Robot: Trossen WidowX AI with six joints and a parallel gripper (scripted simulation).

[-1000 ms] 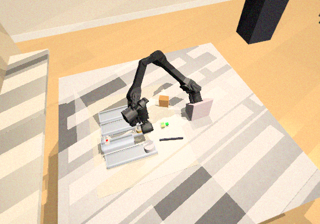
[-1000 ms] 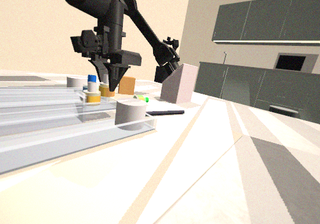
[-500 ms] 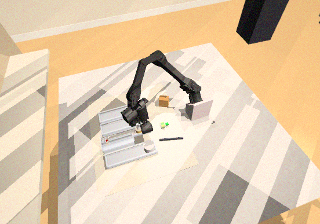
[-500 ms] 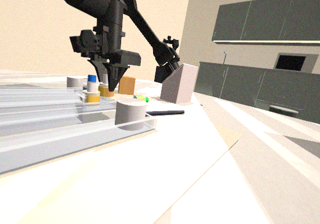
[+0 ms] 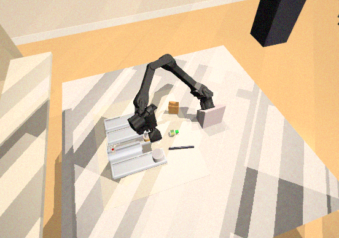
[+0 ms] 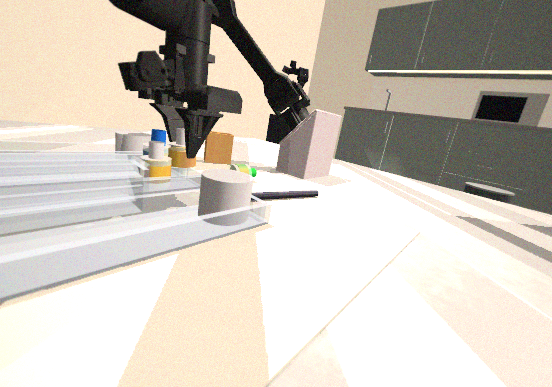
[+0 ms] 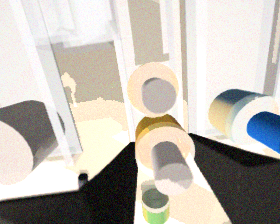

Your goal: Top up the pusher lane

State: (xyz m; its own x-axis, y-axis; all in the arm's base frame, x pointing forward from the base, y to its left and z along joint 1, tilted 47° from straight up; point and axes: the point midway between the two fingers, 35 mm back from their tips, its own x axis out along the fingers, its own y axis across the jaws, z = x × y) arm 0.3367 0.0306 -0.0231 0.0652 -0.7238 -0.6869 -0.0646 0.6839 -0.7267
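Right now the lane rack is 140 mm ahead of my gripper tip, 30 mm to the left of it and 30 mm below it. Round my gripper tip: black rod (130 mm behind, 100 mm to the left, 40 mm below); then red dot (220 mm ahead, 50 mm to the left, 20 mm above).
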